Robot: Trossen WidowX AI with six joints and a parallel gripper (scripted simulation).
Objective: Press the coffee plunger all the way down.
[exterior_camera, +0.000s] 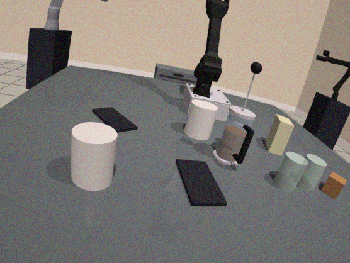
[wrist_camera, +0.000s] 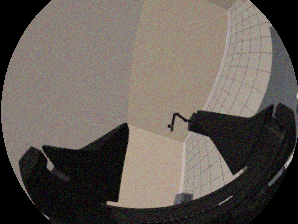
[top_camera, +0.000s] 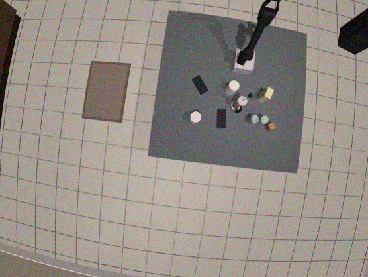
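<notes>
My gripper tip is 450 mm short of the coffee press, 50 mm to the left of it and 660 mm above it. Also, from my gripper tip: yellow block 290 mm ahead, 140 mm to the left, 720 mm below; then orange cube 510 mm ahead, 270 mm to the left, 750 mm below.
</notes>
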